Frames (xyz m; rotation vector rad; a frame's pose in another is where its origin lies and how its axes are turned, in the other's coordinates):
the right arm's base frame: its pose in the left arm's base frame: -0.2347 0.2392 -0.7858 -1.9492 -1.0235 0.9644
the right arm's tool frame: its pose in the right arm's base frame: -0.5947 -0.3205 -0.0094 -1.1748 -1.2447 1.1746
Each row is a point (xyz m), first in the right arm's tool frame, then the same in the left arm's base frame.
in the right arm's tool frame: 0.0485 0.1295 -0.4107
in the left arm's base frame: -0.2825 0.1578 -0.4524
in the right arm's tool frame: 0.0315 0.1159 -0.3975
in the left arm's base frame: -0.3044 0.1570 -0.4396
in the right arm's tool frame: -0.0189 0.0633 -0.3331
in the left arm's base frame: -0.3903 0.1359 -0.3992
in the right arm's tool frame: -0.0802 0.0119 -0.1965
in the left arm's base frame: -0.5072 0.0563 -0.3280
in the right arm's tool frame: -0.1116 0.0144 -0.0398
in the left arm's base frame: -0.5765 -0.0674 -0.2544
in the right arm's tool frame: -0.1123 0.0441 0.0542
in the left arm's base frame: -0.5884 -0.1566 -0.2142
